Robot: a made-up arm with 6 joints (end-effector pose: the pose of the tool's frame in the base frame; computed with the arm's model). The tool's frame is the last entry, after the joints.
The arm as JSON. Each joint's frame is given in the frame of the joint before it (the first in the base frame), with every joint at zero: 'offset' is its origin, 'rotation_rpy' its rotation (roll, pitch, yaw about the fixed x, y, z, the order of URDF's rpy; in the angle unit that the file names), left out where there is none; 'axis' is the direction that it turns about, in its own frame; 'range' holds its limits. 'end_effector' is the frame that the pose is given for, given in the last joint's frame.
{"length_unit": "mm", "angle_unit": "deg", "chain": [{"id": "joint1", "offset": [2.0, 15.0, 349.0], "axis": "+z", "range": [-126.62, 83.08]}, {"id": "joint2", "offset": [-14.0, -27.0, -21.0], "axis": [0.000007, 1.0, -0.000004], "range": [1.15, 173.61]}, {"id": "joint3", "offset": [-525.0, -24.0, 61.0], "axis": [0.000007, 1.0, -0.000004], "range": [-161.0, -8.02]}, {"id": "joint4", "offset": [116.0, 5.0, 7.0], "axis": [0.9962, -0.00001, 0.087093], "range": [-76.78, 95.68]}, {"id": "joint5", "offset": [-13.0, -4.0, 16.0], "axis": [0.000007, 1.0, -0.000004], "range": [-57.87, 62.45]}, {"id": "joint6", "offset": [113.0, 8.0, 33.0], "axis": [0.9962, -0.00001, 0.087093], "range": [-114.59, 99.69]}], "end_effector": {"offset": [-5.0, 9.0, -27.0], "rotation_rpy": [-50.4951, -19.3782, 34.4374]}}
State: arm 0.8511 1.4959 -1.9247 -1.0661 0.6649 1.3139
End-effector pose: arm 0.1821 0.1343 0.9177 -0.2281 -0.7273 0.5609
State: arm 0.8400 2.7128 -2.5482 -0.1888 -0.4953 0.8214
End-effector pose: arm 0.4628 0.5256 0.5442 0.2951 -1.0154 1.0938
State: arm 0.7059 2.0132 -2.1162 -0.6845 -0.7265 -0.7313
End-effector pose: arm 0.3321 0.3010 0.8791 -1.8668 -1.7803 0.4790
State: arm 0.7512 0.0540 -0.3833 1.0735 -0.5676 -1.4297
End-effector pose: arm -0.1788 -0.3314 0.5111 -0.8312 -1.1060 0.3189
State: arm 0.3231 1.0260 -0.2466 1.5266 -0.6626 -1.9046
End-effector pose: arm -0.0580 -0.1621 0.6792 -1.2147 0.3784 0.6123
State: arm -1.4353 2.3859 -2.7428 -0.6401 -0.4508 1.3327
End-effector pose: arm 0.1092 -0.5373 0.7687 -1.0287 -0.9706 -0.6897
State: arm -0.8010 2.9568 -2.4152 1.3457 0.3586 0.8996
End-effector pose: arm 0.4760 -0.5190 0.2942 1.4216 -0.5525 -1.0281
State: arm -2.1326 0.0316 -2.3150 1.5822 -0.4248 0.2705
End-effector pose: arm 0.2803 0.6594 0.5357 -1.6136 -2.0573 0.6009
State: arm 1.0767 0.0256 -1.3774 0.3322 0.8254 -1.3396
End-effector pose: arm -0.1710 -0.4034 0.5765 -1.4042 -1.8605 0.8544
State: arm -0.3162 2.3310 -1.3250 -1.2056 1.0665 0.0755
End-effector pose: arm 0.3939 -0.2335 0.5161 -1.0150 1.7529 0.8312
